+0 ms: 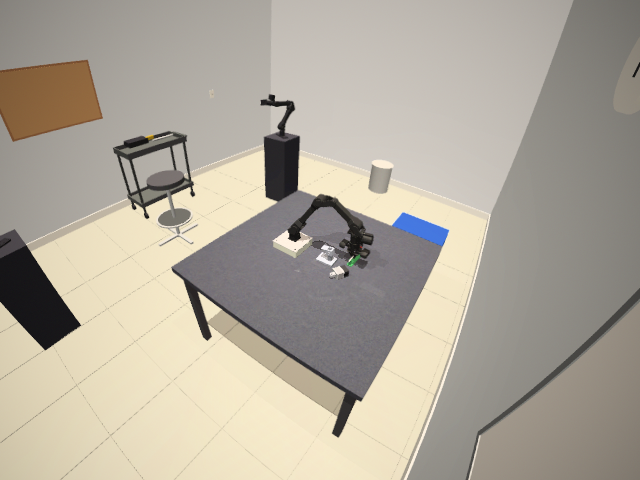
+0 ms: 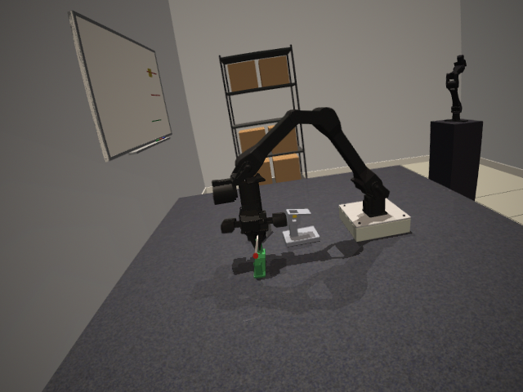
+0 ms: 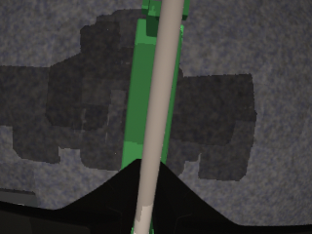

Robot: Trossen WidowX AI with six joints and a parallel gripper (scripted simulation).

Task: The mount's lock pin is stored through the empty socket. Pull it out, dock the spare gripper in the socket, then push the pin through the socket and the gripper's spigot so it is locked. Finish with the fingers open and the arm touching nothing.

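Now: gripper tip 20 mm to the right of the green cradle and 10 mm above it. Round my gripper tip: spare gripper: 20 mm behind, 160 mm to the right, 10 mm below; then grey mount: 140 mm behind, 80 mm to the right, 20 mm above.
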